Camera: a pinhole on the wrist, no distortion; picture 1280 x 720 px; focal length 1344.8 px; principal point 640.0 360.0 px. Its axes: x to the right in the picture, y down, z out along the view. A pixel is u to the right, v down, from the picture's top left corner.
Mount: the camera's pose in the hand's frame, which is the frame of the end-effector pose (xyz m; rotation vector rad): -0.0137 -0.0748 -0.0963 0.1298 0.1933 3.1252
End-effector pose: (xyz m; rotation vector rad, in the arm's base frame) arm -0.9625 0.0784 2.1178 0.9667 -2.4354 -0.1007
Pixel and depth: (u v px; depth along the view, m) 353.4 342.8 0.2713
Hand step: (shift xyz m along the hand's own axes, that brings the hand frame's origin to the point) 0.0665 -0.0388 0.1668
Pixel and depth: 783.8 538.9 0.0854
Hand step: -0.0157 -0.0755 -0.0097
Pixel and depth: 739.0 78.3 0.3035
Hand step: -0.0106 0.0258 0.1978
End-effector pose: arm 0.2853 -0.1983 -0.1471 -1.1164 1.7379 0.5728
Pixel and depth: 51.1 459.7 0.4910
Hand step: 0.2413 -0.0534 0.3761
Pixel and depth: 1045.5 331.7 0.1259
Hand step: -0.0411 -0.0562 0.0310
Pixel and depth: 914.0 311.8 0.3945
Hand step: -0.0610 -0.0113 0.2987
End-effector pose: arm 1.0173 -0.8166 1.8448 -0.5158 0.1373 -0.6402
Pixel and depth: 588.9 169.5 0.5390
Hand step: 0.0517 0.0668 0.4257
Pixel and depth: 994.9 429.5 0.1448
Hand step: -0.0398 -0.0640 0.0510
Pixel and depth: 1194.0 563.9 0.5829
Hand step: -0.2048 -0.0879 0.5108
